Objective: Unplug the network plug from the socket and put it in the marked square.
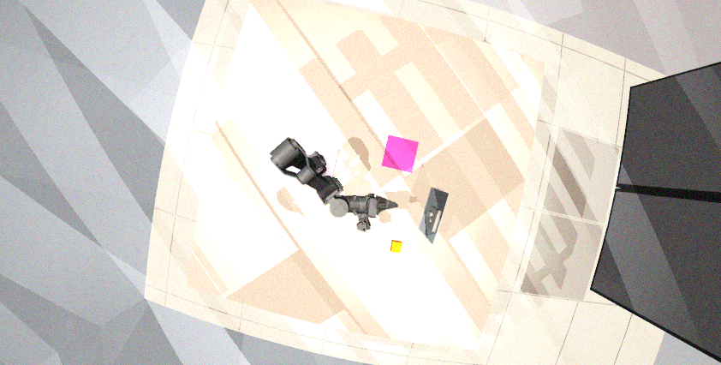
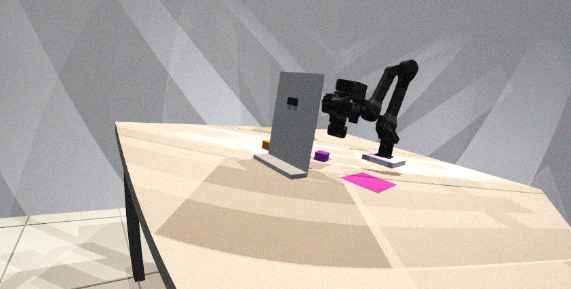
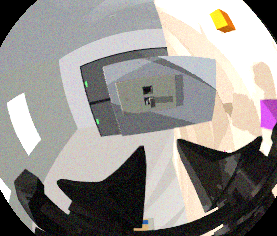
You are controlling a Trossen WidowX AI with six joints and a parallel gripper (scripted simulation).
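The network plug lies 120 mm ahead of my gripper tip and 20 mm to the right of it. The rest, counted from my gripper tip: magenta marked square (170 mm to the left, 170 mm below, 10 mm ahead); then grey upright panel (140 mm ahead, 60 mm below, 30 mm to the right).
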